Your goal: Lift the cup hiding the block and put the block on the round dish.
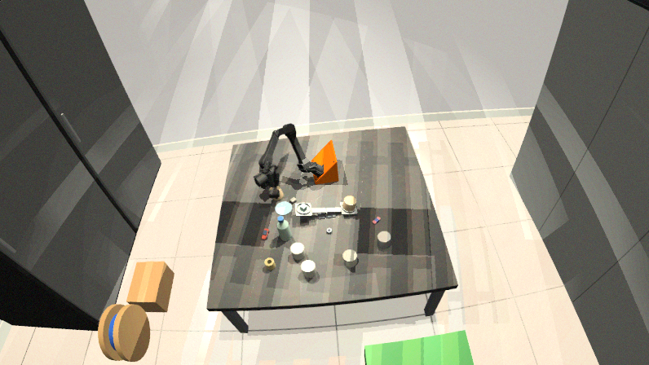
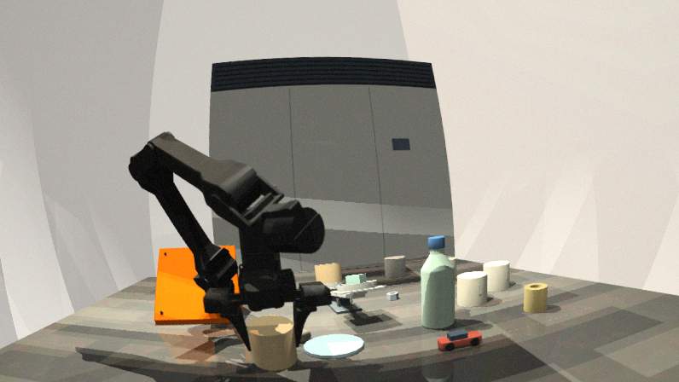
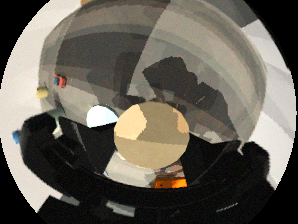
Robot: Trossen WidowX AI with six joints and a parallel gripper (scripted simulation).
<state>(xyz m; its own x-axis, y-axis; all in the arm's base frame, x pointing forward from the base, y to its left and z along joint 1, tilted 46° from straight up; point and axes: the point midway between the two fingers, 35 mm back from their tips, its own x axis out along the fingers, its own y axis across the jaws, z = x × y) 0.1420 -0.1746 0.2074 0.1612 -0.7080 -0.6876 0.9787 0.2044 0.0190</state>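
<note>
Now: the tan cup 2 cm to the right of my gripper tip and 1 cm above it. Round my gripper tip: pebble (4 cm ahead, 10 cm to the left, 2 cm below); then pale green block (16 cm ahead, 18 cm to the left, 6 cm above); then pale blue round dish (10 cm ahead, 5 cm to the left, 2 cm below).
</note>
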